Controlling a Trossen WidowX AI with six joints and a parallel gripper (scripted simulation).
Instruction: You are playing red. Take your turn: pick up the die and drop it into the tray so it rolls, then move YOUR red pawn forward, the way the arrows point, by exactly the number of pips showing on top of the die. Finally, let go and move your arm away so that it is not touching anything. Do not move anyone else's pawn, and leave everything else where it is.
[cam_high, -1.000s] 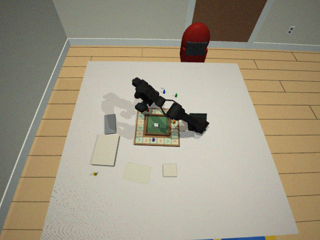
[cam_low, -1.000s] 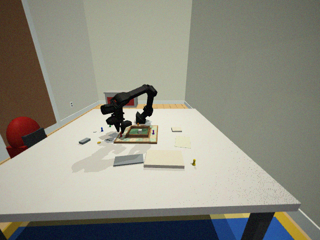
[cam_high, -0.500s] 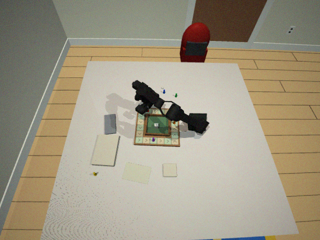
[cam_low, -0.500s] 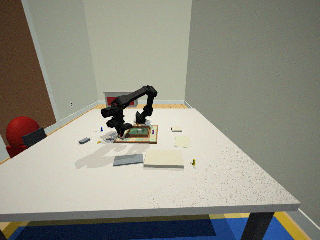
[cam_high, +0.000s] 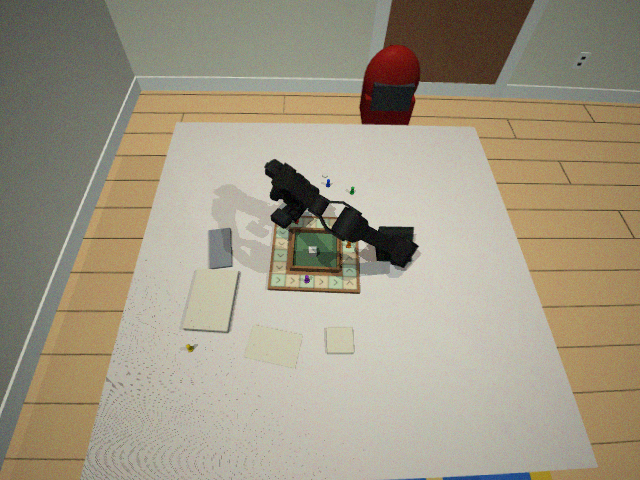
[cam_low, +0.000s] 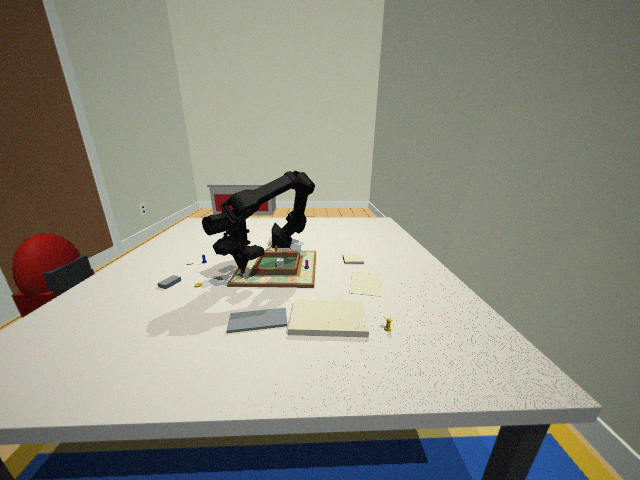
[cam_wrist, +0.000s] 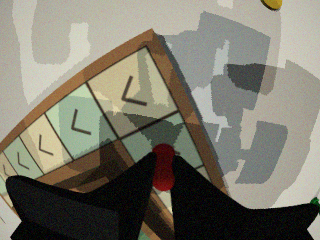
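My gripper tip is 120 mm to the left of the yellow token, 80 mm short of it and 20 mm above it. Also, from my gripper tip: tray 110 mm to the left, 80 mm behind, 20 mm below; white die 120 mm to the left, 70 mm behind; red pawn 10 mm above.
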